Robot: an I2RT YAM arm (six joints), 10 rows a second.
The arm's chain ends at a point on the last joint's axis. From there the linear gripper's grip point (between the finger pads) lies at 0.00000 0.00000 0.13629 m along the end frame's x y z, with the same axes.
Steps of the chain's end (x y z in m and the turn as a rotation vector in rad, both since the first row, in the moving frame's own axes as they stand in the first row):
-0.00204 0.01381 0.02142 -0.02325 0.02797 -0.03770
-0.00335 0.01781 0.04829 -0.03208 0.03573 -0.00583
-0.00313 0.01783 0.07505 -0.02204 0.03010 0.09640
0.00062 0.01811 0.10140 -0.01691 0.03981 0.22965
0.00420 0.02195 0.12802 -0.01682 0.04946 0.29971
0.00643 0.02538 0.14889 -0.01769 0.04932 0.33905
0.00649 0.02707 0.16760 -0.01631 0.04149 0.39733
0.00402 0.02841 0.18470 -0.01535 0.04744 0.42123
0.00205 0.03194 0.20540 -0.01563 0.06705 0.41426
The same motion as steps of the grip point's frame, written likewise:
0.00183 0.01691 0.02133 -0.02325 0.02797 -0.03770
0.00153 0.02217 0.04813 -0.03208 0.03573 -0.00583
0.00082 0.02103 0.07496 -0.02204 0.03010 0.09640
0.00573 0.02101 0.10127 -0.01691 0.03981 0.22965
0.01050 0.02521 0.12784 -0.01682 0.04946 0.29971
0.01262 0.02887 0.14870 -0.01769 0.04932 0.33905
0.01156 0.03034 0.16747 -0.01631 0.04149 0.39733
0.00986 0.03178 0.18453 -0.01535 0.04744 0.42123
0.01049 0.03587 0.20508 -0.01563 0.06705 0.41426

